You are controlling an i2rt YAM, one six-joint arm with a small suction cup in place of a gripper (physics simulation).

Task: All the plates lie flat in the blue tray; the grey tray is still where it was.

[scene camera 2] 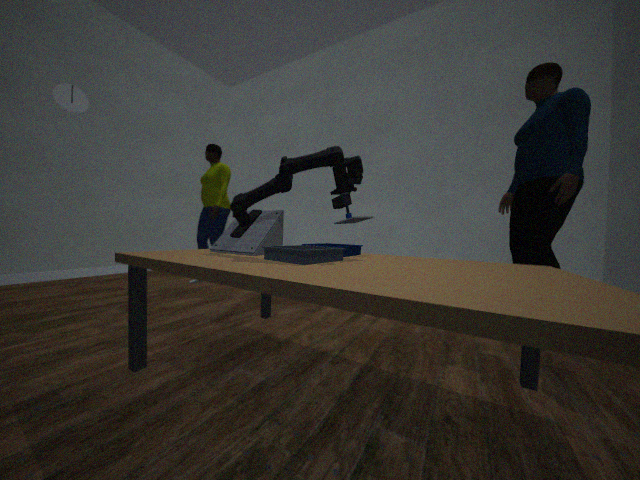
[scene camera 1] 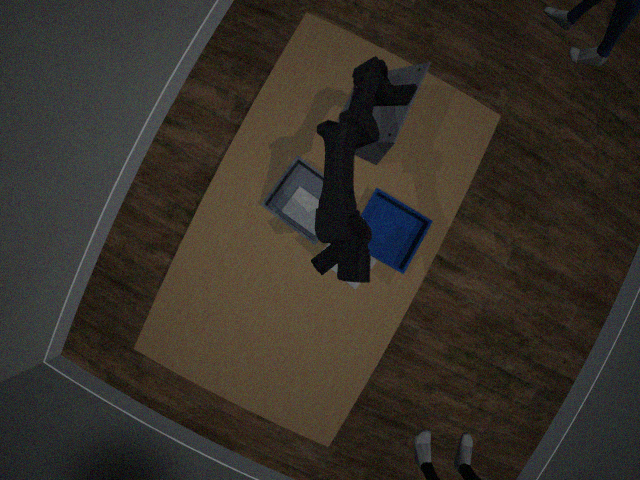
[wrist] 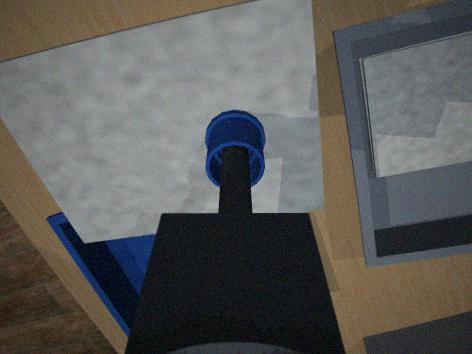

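Where they show: end effector, tool point: [scene camera 2: 350,221] [wrist: 235,127]; arm's base, origin of the base link: [scene camera 2: 247,223] [scene camera 1: 386,97].
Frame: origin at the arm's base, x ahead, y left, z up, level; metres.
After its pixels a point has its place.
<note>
My suction cup [scene camera 2: 348,215] [wrist: 235,132] holds a light grey, mottled square plate [scene camera 1: 354,284] {x 0.593, y 0.184, z 0.044 m} [scene camera 2: 353,220] {x 0.538, y 0.113, z 0.023 m} [wrist: 125,95] {x 0.566, y 0.135, z 0.036 m} from above, high over the table and roughly level. In scene camera 1 the arm hides the cup and most of this plate. The blue tray [scene camera 1: 395,232] {x 0.361, y 0.275, z -0.141 m} [scene camera 2: 353,250] {x 0.480, y 0.261, z -0.118 m} [wrist: 125,257] {x 0.391, y 0.339, z -0.141 m} shows no plate in its visible part; the held plate covers some of it in the wrist view. The grey tray [scene camera 1: 289,223] {x 0.524, y -0.095, z -0.094 m} [scene camera 2: 303,255] {x 0.503, y -0.208, z -0.113 m} [wrist: 358,175] {x 0.428, y 0.038, z -0.094 m} stands beside it with a plate [scene camera 1: 302,204] {x 0.439, y -0.089, z -0.124 m} [wrist: 420,110] {x 0.456, y -0.032, z -0.124 m} lying inside; whether more lie beneath is unclear.
The arm's slanted grey base mount [scene camera 1: 393,121] {x 0.095, y 0.055, z 0.050 m} [scene camera 2: 258,235] {x 0.133, y -0.049, z -0.056 m} stands on the table [scene camera 1: 248,310] {x 0.900, y -0.085, z -0.144 m} [scene camera 2: 439,279] {x 0.910, y -0.195, z -0.144 m} behind the trays. A person in yellow [scene camera 2: 216,186] and a person in blue [scene camera 2: 553,136] stand beyond the table.
</note>
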